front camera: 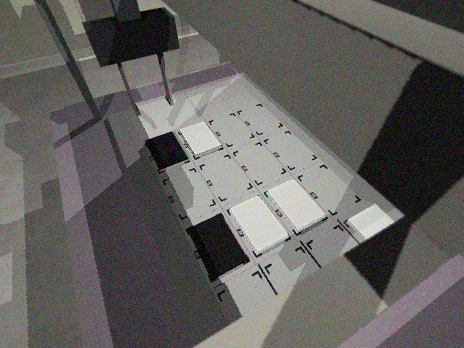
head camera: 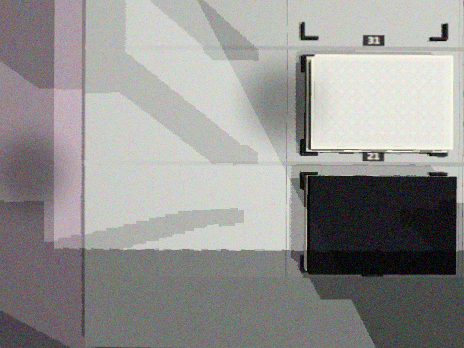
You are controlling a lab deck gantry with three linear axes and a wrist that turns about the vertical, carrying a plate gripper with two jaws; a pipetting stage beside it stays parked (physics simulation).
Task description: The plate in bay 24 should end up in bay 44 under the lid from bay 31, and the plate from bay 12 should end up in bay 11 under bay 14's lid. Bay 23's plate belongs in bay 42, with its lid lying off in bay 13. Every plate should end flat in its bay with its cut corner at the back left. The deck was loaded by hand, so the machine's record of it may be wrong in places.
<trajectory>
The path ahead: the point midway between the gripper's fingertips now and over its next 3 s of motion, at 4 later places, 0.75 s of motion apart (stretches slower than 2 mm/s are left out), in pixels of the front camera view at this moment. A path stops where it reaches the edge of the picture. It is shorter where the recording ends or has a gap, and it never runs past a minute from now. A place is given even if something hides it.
The gripper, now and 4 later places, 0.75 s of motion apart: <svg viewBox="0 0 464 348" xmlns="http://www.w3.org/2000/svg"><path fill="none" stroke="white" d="M153 106L209 126L262 179L262 190L260 200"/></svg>
</trajectory>
